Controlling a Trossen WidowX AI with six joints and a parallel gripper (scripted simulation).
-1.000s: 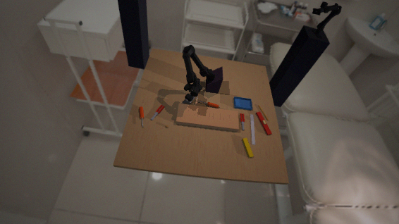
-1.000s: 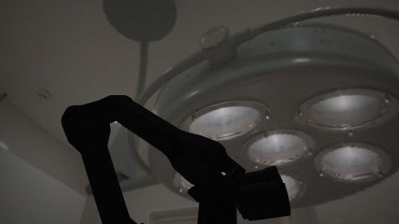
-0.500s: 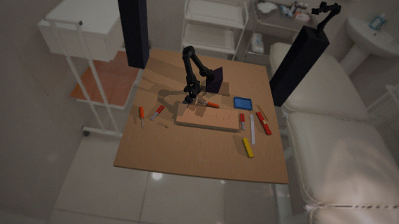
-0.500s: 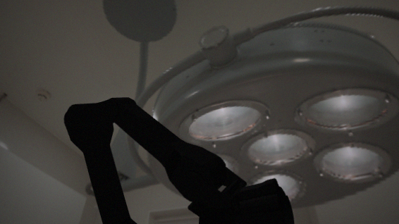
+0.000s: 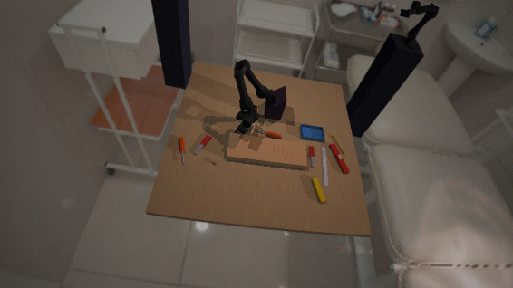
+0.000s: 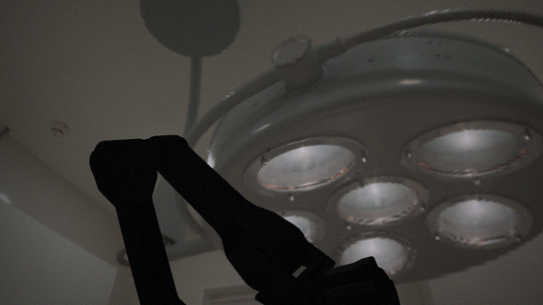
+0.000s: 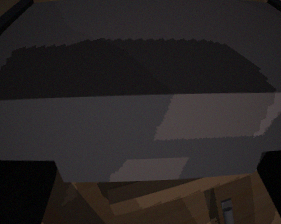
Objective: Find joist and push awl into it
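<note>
My gripper tip is now 4 cm to the right of the brown-handled awl, 3 cm past it and 2 cm above it. The rest, counted from my gripper tip: green light 3 cm behind, 2 cm to the left, 1 cm below; blue tray 47 cm to the left, 10 cm behind, 1 cm below; stud finder 2 cm behind.
</note>
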